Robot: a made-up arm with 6 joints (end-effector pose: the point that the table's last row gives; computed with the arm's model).
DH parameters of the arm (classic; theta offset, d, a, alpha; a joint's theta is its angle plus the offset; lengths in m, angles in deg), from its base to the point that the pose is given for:
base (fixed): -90 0.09 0 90
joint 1: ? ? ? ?
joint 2: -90 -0.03 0.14 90
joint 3: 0 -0.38 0.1 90
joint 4: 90 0.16 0.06 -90
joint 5: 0 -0.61 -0.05 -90
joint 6: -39.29 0 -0.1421 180
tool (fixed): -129.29 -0.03 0 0
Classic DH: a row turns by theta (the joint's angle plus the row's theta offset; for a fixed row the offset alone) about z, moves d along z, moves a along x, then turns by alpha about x.
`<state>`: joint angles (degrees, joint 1 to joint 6).
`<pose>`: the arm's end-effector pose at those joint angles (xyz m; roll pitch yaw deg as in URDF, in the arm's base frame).
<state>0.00 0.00 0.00 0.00 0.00 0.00</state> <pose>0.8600 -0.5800 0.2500 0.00 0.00 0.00</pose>
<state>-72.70 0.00 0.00 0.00 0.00 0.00</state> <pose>0.8600 -0.3252 -0.4162 72.70 0.00 0.00</pose>
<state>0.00 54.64 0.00 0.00 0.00 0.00</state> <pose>0.0725 -1.1444 0.2500 0.00 0.00 -54.64</pose>
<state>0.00 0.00 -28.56 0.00 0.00 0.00</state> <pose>0.7005 -0.5800 0.6166 0.00 -28.56 0.00</pose>
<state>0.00 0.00 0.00 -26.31 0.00 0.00</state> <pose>0.7432 -0.8799 0.2500 0.00 0.00 -26.31</pose>
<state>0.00 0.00 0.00 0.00 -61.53 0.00</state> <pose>0.8600 -0.4699 0.1251 61.53 0.00 0.00</pose>
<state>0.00 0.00 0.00 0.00 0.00 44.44</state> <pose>0.7572 -0.6115 0.2500 0.00 0.00 -44.44</pose>
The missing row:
joint 1: 0 0.08 0.1 90
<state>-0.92 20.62 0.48 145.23 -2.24 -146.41</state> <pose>-0.4521 -0.1394 0.2554 -2.30 -0.14 -88.95</pose>
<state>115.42 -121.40 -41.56 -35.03 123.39 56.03</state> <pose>0.2175 0.4004 -0.7125 -102.77 27.60 95.60</pose>
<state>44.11 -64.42 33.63 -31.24 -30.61 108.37</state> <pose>0.7556 -0.0029 -0.1567 -36.75 -42.67 -80.78</pose>
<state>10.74 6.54 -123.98 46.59 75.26 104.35</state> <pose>-0.3952 -0.0460 0.3437 159.36 27.34 -156.81</pose>
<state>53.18 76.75 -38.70 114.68 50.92 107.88</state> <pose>-0.0290 0.1059 0.2076 -148.50 -40.74 90.99</pose>
